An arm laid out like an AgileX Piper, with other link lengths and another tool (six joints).
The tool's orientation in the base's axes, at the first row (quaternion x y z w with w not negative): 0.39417 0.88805 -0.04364 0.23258
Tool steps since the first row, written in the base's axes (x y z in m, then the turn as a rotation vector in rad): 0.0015 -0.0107 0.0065 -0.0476 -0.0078 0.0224; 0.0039 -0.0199 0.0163 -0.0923 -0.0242 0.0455; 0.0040 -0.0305 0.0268 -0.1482 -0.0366 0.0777; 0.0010 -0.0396 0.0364 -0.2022 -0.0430 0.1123; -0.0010 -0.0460 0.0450 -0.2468 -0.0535 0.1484
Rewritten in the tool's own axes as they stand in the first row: -0.0111 -0.0056 -0.0024 0.0123 -0.0373 -0.0359; -0.0231 -0.0091 -0.0078 0.0168 -0.0783 -0.0690; -0.0351 -0.0152 -0.0143 0.0265 -0.1236 -0.1156; -0.0438 -0.0226 -0.0216 0.0380 -0.1632 -0.1651; -0.0508 -0.0275 -0.0283 0.0406 -0.1988 -0.2113
